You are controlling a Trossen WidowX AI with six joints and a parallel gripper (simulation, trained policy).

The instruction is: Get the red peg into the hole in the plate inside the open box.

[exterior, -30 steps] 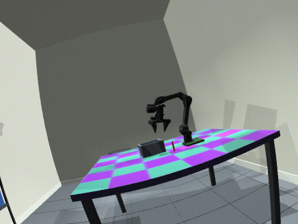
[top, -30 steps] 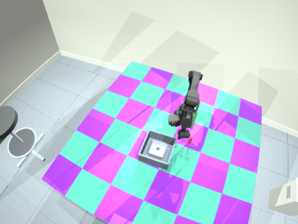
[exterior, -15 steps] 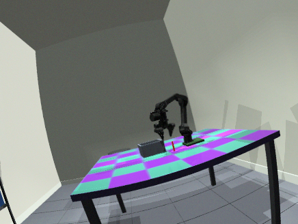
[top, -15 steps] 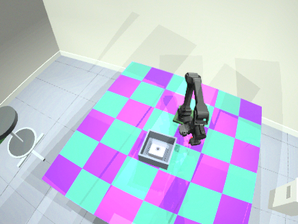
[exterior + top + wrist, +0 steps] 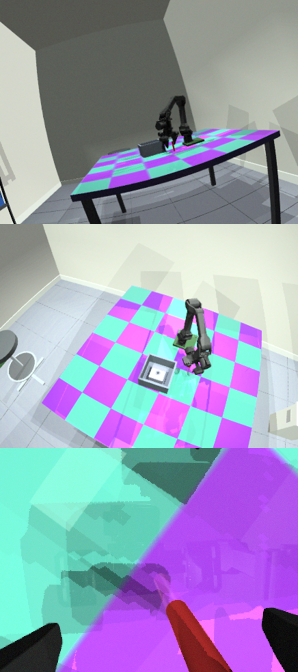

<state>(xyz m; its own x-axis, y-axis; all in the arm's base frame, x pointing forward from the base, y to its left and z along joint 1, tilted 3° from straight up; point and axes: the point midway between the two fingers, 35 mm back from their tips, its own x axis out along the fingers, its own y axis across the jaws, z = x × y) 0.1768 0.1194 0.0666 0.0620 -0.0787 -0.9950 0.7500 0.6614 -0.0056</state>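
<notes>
The red peg is 20 mm behind my gripper tip. From my gripper tip the other things lie so: grey box: 170 mm to the right, 140 mm ahead, 20 mm below.
</notes>
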